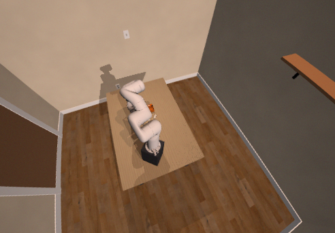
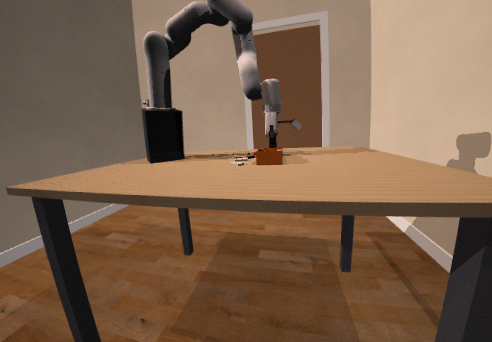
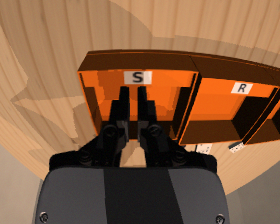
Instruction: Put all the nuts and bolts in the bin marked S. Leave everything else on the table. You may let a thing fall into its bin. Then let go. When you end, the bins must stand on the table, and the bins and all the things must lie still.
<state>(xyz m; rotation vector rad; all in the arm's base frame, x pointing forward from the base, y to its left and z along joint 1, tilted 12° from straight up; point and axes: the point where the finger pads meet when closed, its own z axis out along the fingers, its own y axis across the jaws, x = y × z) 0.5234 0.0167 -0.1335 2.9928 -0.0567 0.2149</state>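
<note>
The grey nut is 12 cm behind my hand, 7 cm to the left of it and 3 cm below it. The rest, counted from my hand: red cylinder: 8 cm behind, 4 cm to the left, 3 cm below; then dark cylinder: 9 cm behind, 5 cm to the right, 3 cm below; then orange bin: 9 cm to the right, 1 cm below, 1 cm behind.
</note>
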